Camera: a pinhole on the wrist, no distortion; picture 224 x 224 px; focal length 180.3 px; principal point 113.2 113.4 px. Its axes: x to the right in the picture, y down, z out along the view. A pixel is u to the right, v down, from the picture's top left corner.
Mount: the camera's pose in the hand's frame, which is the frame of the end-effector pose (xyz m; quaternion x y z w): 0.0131 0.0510 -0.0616 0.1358 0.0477 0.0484 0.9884
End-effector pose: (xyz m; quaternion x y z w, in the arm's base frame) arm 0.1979 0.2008 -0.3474 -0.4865 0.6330 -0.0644 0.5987
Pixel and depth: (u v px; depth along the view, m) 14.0 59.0 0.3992
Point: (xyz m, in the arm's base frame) 0.5245 0.3589 -0.1975
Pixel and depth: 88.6 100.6 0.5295
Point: 0.6320 0.3523 -0.3818
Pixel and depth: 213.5 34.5 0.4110
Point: 0.5824 0.0202 -0.4917
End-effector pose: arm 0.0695 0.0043 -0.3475 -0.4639 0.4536 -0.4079 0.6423
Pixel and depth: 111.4 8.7 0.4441
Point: 0.3397 -0.0770 -0.0138
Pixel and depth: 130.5 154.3 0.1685
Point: 0.1902 -0.0021 -0.3827
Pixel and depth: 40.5 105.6 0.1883
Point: 0.1755 0.0675 -0.3054
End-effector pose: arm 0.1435 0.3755 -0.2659 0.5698 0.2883 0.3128 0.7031
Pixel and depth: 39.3 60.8 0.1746
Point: 0.2014 0.2801 -0.2969
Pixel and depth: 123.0 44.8 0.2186
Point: 0.2829 0.3276 -0.3292
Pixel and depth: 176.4 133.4 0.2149
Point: 0.3204 0.3732 -0.2197
